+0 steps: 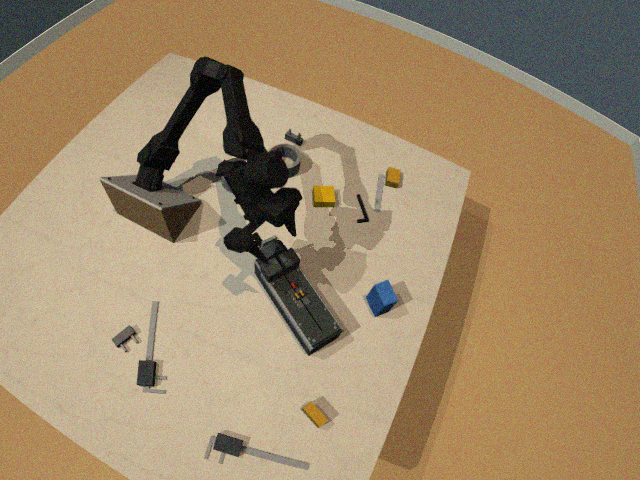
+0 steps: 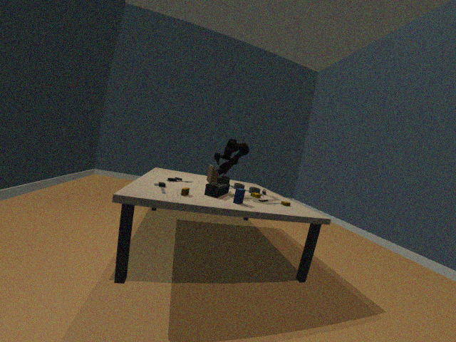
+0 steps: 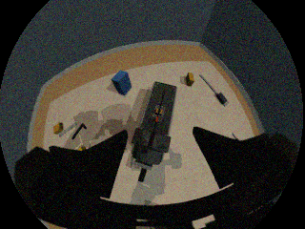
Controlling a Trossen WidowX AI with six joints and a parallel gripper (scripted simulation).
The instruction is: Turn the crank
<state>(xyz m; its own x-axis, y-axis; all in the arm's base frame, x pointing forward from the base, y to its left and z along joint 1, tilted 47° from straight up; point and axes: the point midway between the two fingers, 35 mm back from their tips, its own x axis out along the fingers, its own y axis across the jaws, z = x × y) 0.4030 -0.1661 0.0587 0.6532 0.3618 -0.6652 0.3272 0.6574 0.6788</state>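
The crank handle lies 140 mm below my gripper tip, 80 mm behind it and 70 mm to the left of it. From my gripper tip the other things lie so: yellow block 310 mm to the left, 180 mm below, 20 mm ahead; red pointer 120 mm below, 50 mm ahead, 20 mm to the right; blue cube 260 mm ahead, 150 mm below, 50 mm to the left.
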